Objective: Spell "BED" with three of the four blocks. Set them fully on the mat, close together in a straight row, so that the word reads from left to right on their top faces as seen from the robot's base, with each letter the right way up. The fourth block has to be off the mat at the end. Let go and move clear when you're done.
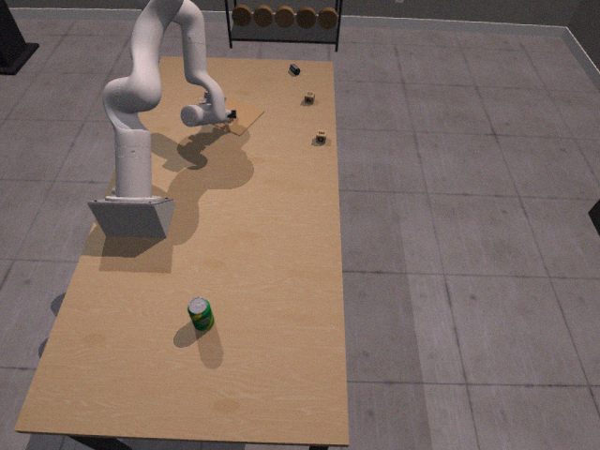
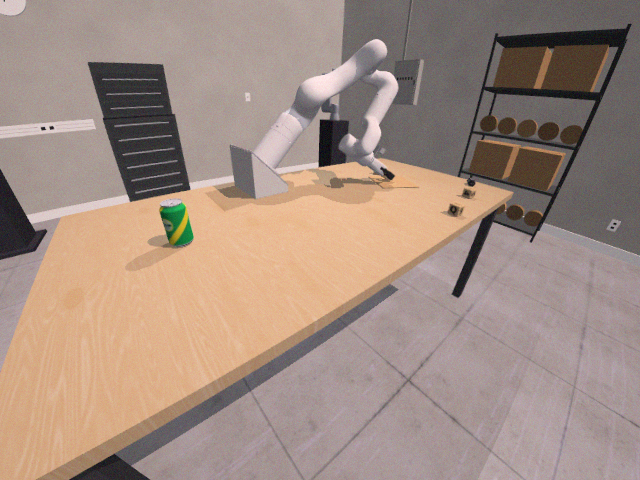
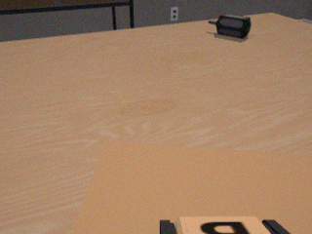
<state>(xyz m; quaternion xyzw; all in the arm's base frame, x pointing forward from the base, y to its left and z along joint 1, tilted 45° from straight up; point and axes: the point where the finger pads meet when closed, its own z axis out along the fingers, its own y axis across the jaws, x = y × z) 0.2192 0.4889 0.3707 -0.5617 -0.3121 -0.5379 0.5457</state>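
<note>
Now: the tan mat 30 mm below my hand, 20 mm to the left of it and 20 mm ahead of it. From my hand the other things lie so: green can: 1000 mm to the right, 100 mm ahead, 30 mm above; then wooden letter block: 360 mm ahead, 160 mm to the left, 10 mm below; then small dark object: 410 mm to the left, 270 mm ahead, 20 mm below.
</note>
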